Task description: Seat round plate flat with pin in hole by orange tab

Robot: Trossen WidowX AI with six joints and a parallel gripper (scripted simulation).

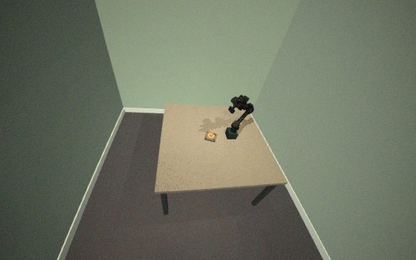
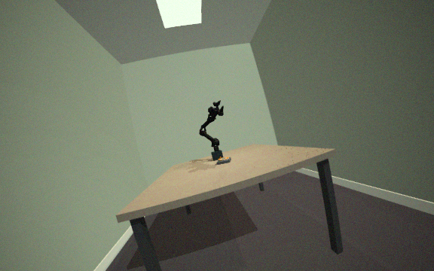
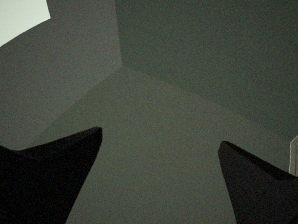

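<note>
The square grey base lies 57 cm below my gripper tip, 13 cm to the right of it and 9 cm ahead of it.
</note>
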